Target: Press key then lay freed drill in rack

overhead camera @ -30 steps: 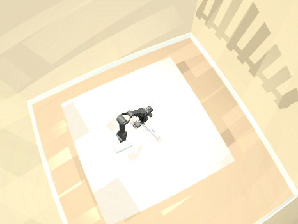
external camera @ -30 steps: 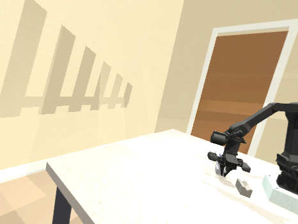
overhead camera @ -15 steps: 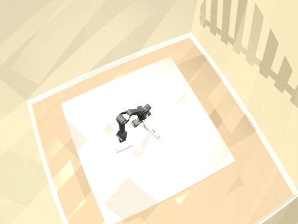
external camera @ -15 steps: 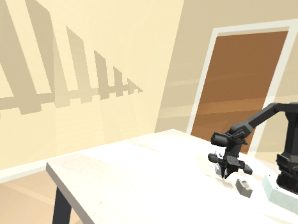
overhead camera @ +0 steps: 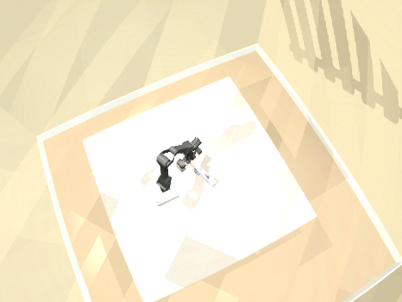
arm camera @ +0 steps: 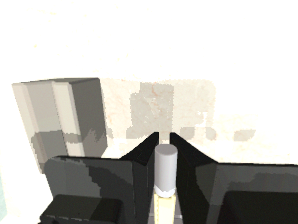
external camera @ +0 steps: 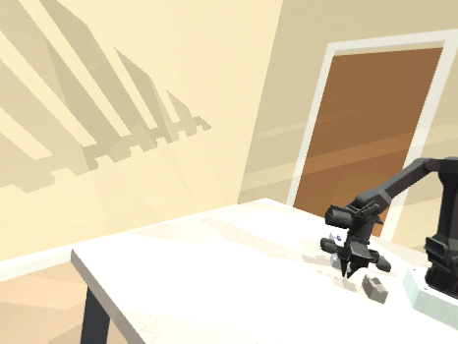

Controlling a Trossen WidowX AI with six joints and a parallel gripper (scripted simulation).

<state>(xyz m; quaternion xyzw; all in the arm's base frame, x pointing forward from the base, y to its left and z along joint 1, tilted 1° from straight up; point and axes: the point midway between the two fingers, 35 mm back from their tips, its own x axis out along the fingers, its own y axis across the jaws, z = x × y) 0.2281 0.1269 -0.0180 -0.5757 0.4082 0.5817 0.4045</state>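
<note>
The drill lies 5 cm to the right of my gripper tip, 3 cm above it and 2 cm ahead of it. Also, from my gripper tip: grey rack 8 cm behind, 1 cm to the right, 1 cm above; blue key 17 cm to the right, 6 cm ahead, 4 cm above.
</note>
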